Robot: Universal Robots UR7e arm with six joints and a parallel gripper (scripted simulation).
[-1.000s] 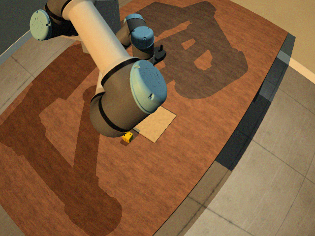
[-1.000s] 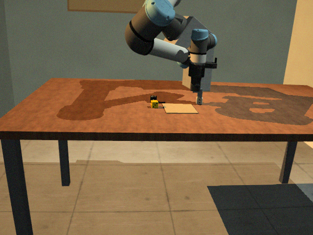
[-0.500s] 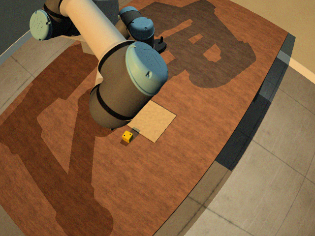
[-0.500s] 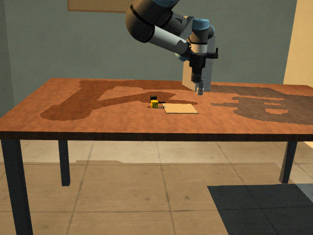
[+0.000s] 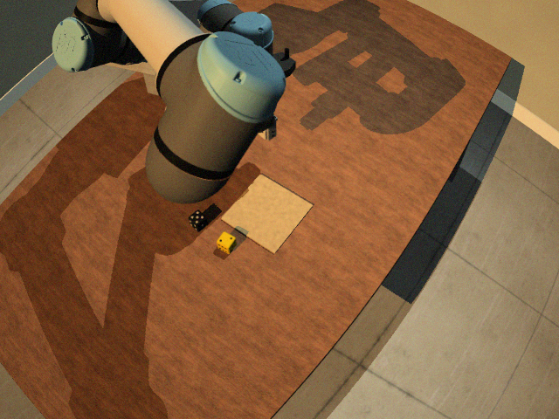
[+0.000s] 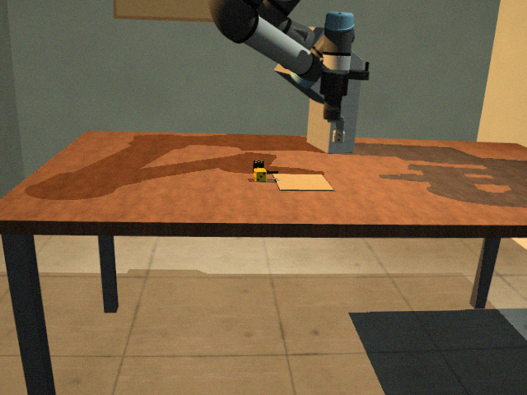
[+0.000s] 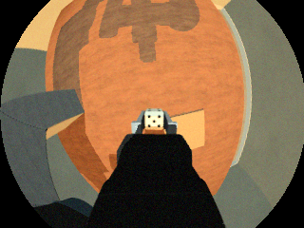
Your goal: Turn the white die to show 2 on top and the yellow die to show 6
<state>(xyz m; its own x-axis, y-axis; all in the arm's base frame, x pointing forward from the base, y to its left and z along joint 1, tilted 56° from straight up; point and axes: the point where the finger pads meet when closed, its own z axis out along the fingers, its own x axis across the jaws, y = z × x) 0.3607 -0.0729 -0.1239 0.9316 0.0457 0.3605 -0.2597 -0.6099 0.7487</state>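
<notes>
Now: the tan mat 8 cm ahead of my hand, 12 cm to the right of it and 11 cm below it. Round my hand: white die: right at my hand; then yellow die: 6 cm ahead, 23 cm to the right, 10 cm below; then black die: 3 cm behind, 22 cm to the right, 10 cm below.
</notes>
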